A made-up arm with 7 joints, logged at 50 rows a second.
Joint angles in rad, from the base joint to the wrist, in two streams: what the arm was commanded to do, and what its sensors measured. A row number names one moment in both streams.
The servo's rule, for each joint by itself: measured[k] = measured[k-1] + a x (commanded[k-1-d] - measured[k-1]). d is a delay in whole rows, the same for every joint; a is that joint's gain. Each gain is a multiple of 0.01, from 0.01 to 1. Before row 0 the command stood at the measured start. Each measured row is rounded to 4 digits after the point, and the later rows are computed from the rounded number. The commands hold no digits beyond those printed.
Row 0, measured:
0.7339, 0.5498, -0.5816, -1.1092, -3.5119, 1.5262, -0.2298
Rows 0 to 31, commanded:
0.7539, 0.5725, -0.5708, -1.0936, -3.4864, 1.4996, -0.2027
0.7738, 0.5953, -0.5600, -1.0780, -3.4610, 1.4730, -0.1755
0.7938, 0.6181, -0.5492, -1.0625, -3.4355, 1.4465, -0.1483
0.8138, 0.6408, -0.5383, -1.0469, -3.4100, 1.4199, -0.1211
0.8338, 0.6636, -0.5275, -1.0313, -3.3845, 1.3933, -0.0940
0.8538, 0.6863, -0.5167, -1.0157, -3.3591, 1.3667, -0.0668
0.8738, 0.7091, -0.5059, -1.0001, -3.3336, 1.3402, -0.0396
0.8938, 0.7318, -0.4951, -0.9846, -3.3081, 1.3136, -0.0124
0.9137, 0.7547, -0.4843, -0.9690, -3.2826, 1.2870, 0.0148
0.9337, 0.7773, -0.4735, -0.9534, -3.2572, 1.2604, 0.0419
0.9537, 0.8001, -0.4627, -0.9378, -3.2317, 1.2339, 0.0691
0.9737, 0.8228, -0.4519, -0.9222, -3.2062, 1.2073, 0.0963
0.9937, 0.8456, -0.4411, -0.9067, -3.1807, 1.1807, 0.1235
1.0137, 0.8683, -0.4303, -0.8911, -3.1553, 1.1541, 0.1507
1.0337, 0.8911, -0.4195, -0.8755, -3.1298, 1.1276, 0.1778
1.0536, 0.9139, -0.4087, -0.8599, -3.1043, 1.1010, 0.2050
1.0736, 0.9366, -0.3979, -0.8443, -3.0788, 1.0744, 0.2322
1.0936, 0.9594, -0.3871, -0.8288, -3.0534, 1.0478, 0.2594
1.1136, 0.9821, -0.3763, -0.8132, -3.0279, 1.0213, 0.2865
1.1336, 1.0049, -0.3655, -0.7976, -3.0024, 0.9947, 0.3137
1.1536, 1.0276, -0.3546, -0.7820, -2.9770, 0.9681, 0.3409
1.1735, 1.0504, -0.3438, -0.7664, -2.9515, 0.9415, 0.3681
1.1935, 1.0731, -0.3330, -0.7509, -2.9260, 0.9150, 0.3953
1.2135, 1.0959, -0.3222, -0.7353, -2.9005, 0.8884, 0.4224
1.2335, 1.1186, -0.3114, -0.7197, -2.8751, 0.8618, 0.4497
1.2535, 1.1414, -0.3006, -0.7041, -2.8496, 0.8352, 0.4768
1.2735, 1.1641, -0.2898, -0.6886, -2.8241, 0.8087, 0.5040
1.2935, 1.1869, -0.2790, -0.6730, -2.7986, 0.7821, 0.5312
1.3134, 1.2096, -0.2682, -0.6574, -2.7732, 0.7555, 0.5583
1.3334, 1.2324, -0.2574, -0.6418, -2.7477, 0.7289, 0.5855
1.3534, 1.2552, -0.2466, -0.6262, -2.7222, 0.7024, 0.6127
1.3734, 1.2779, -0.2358, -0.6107, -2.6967, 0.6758, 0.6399
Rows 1 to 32, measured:
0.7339, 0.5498, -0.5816, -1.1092, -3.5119, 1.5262, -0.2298
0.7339, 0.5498, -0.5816, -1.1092, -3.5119, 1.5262, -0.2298
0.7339, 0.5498, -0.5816, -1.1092, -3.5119, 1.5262, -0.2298
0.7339, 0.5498, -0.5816, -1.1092, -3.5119, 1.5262, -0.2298
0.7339, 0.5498, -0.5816, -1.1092, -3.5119, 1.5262, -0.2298
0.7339, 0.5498, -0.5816, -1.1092, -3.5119, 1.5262, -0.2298
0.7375, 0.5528, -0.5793, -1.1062, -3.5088, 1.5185, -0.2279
0.7440, 0.5583, -0.5752, -1.1008, -3.5031, 1.5053, -0.2242
0.7530, 0.5661, -0.5697, -1.0935, -3.4950, 1.4882, -0.2189
0.7639, 0.5758, -0.5631, -1.0846, -3.4848, 1.4684, -0.2121
0.7765, 0.5872, -0.5556, -1.0745, -3.4728, 1.4466, -0.2038
0.7904, 0.6001, -0.5474, -1.0633, -3.4592, 1.4234, -0.1942
0.8054, 0.6143, -0.5387, -1.0513, -3.4441, 1.3993, -0.1834
0.8213, 0.6296, -0.5295, -1.0386, -3.4278, 1.3744, -0.1714
0.8379, 0.6459, -0.5200, -1.0254, -3.4104, 1.3491, -0.1584
0.8551, 0.6630, -0.5102, -1.0117, -3.3920, 1.3234, -0.1444
0.8728, 0.6808, -0.5002, -0.9977, -3.3728, 1.2974, -0.1295
0.8910, 0.6993, -0.4901, -0.9834, -3.3528, 1.2713, -0.1137
0.9095, 0.7183, -0.4798, -0.9688, -3.3321, 1.2450, -0.0971
0.9283, 0.7378, -0.4694, -0.9540, -3.3109, 1.2186, -0.0798
0.9473, 0.7577, -0.4589, -0.9391, -3.2892, 1.1922, -0.0618
0.9664, 0.7780, -0.4484, -0.9241, -3.2670, 1.1658, -0.0431
0.9857, 0.7986, -0.4378, -0.9089, -3.2444, 1.1393, -0.0238
1.0051, 0.8195, -0.4272, -0.8937, -3.2215, 1.1128, -0.0040
1.0246, 0.8406, -0.4165, -0.8784, -3.1983, 1.0863, 0.0163
1.0442, 0.8620, -0.4058, -0.8630, -3.1748, 1.0597, 0.0371
1.0639, 0.8835, -0.3950, -0.8476, -3.1511, 1.0331, 0.0584
1.0836, 0.9052, -0.3842, -0.8322, -3.1271, 1.0065, 0.0801
1.1034, 0.9270, -0.3734, -0.8168, -3.1030, 0.9800, 0.1022
1.1232, 0.9490, -0.3626, -0.8013, -3.0787, 0.9534, 0.1246
1.1431, 0.9710, -0.3518, -0.7858, -3.0543, 0.9268, 0.1474
1.1630, 0.9932, -0.3410, -0.7703, -3.0297, 0.9002, 0.1705
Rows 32 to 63, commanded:
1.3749, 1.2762, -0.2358, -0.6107, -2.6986, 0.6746, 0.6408
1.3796, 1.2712, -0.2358, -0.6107, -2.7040, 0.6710, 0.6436
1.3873, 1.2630, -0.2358, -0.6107, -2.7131, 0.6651, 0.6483
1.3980, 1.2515, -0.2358, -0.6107, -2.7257, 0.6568, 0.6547
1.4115, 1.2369, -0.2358, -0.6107, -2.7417, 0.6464, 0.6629
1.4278, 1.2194, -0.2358, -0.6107, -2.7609, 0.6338, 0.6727
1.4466, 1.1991, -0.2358, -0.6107, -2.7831, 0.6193, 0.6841
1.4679, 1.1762, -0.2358, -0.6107, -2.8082, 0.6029, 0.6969
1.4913, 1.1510, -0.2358, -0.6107, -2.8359, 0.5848, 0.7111
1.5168, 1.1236, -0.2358, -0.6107, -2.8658, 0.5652, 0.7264
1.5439, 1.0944, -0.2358, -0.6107, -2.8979, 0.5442, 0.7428
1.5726, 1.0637, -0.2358, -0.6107, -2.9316, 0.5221, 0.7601
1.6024, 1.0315, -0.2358, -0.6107, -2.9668, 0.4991, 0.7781
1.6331, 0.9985, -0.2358, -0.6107, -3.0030, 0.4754, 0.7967
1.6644, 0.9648, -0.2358, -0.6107, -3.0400, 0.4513, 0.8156
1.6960, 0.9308, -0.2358, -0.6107, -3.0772, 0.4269, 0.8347
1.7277, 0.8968, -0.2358, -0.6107, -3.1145, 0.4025, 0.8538
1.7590, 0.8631, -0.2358, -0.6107, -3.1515, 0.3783, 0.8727
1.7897, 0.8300, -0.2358, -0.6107, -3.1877, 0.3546, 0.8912
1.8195, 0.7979, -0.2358, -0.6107, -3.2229, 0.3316, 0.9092
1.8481, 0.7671, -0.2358, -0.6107, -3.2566, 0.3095, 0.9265
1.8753, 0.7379, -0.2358, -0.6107, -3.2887, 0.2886, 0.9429
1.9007, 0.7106, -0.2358, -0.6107, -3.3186, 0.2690, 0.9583
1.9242, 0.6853, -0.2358, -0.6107, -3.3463, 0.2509, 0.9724
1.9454, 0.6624, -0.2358, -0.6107, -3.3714, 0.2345, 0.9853
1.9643, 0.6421, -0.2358, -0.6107, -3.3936, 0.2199, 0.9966
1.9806, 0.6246, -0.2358, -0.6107, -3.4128, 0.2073, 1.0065
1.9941, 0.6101, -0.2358, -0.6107, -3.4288, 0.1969, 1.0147
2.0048, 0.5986, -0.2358, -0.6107, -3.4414, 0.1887, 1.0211
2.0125, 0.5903, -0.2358, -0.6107, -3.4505, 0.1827, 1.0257
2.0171, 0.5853, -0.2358, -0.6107, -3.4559, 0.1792, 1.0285
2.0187, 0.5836, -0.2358, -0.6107, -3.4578, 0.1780, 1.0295
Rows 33 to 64, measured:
1.1829, 1.0154, -0.3302, -0.7548, -3.0050, 0.8737, 0.1938
1.2028, 1.0377, -0.3194, -0.7393, -2.9802, 0.8471, 0.2174
1.2227, 1.0600, -0.3086, -0.7237, -2.9554, 0.8205, 0.2413
1.2426, 1.0824, -0.2978, -0.7081, -2.9305, 0.7939, 0.2654
1.2625, 1.1049, -0.2870, -0.6925, -2.9055, 0.7674, 0.2897
1.2825, 1.1274, -0.2762, -0.6770, -2.8804, 0.7408, 0.3142
1.2991, 1.1467, -0.2677, -0.6644, -2.8586, 0.7216, 0.3371
1.3136, 1.1629, -0.2610, -0.6542, -2.8400, 0.7069, 0.3586
1.3269, 1.1759, -0.2557, -0.6459, -2.8248, 0.6948, 0.3789
1.3397, 1.1857, -0.2515, -0.6392, -2.8129, 0.6838, 0.3982
1.3526, 1.1924, -0.2482, -0.6338, -2.8044, 0.6730, 0.4167
1.3661, 1.1959, -0.2456, -0.6294, -2.7992, 0.6616, 0.4346
1.3806, 1.1963, -0.2435, -0.6258, -2.7973, 0.6493, 0.4521
1.3963, 1.1937, -0.2419, -0.6229, -2.7986, 0.6358, 0.4692
1.4134, 1.1881, -0.2406, -0.6206, -2.8031, 0.6210, 0.4861
1.4320, 1.1797, -0.2396, -0.6187, -2.8106, 0.6048, 0.5029
1.4521, 1.1686, -0.2388, -0.6172, -2.8211, 0.5872, 0.5197
1.4738, 1.1550, -0.2382, -0.6160, -2.8344, 0.5683, 0.5365
1.4969, 1.1389, -0.2377, -0.6150, -2.8503, 0.5482, 0.5534
1.5214, 1.1206, -0.2373, -0.6142, -2.8686, 0.5271, 0.5704
1.5471, 1.1003, -0.2370, -0.6135, -2.8892, 0.5051, 0.5876
1.5739, 1.0783, -0.2367, -0.6130, -2.9118, 0.4824, 0.6049
1.6016, 1.0547, -0.2365, -0.6126, -2.9361, 0.4592, 0.6223
1.6299, 1.0298, -0.2364, -0.6122, -2.9619, 0.4357, 0.6398
1.6587, 1.0038, -0.2363, -0.6119, -2.9890, 0.4122, 0.6574
1.6876, 0.9770, -0.2362, -0.6117, -3.0171, 0.3888, 0.6750
1.7165, 0.9497, -0.2361, -0.6115, -3.0458, 0.3658, 0.6926
1.7451, 0.9222, -0.2360, -0.6113, -3.0749, 0.3434, 0.7101
1.7731, 0.8947, -0.2360, -0.6112, -3.1041, 0.3218, 0.7275
1.8003, 0.8675, -0.2360, -0.6111, -3.1332, 0.3012, 0.7446
1.8264, 0.8408, -0.2360, -0.6110, -3.1618, 0.2819, 0.7614
1.8512, 0.8150, -0.2360, -0.6109, -3.1896, 0.2639, 0.7779

